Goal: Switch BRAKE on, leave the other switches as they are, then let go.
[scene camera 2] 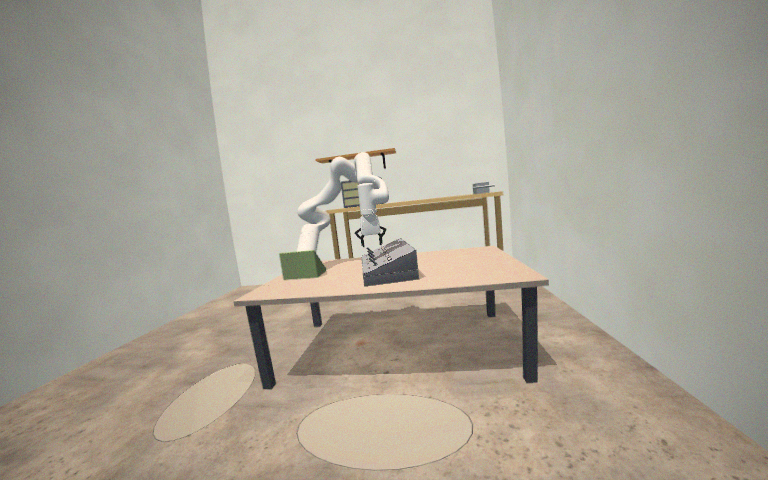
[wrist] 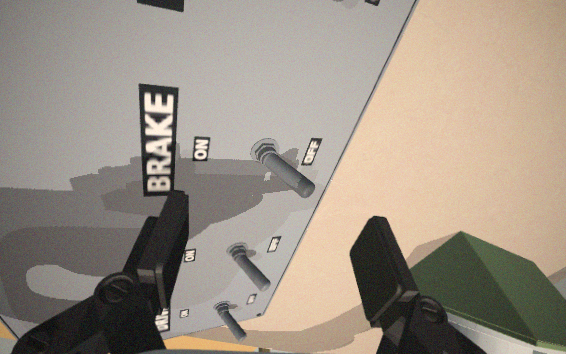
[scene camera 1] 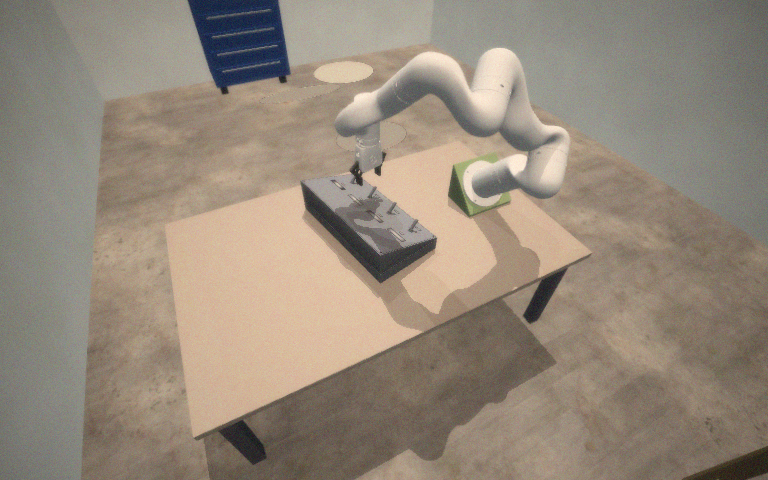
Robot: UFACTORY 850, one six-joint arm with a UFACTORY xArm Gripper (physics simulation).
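The grey switch box [scene camera 1: 347, 224] [scene camera 2: 399, 275] [wrist: 225, 60] stands on the table with a sloped top. The BRAKE switch [scene camera 1: 371, 192] [wrist: 287, 172] has its lever leaning toward its OFF label [wrist: 312, 151], away from its ON label [wrist: 201, 149]. The VENT switch [wrist: 251, 270] and the DRIVE switch [wrist: 232, 322] also lean to the OFF side. The FAN lever is out of the wrist view and partly hidden by a finger in scene camera 1. My gripper [scene camera 1: 368, 177] [scene camera 2: 372, 243] [wrist: 278, 224] is open and empty above the box's switch side; the BRAKE lever shows beyond the fingertips, untouched.
The arm's green wedge base [scene camera 1: 458, 191] [scene camera 2: 299, 266] [wrist: 465, 280] stands on the table [scene camera 1: 249, 316] [scene camera 2: 464, 266], beside the box's lever side. A blue drawer cabinet [scene camera 1: 240, 42] and a wooden bench [scene camera 2: 430, 202] stand away from the table.
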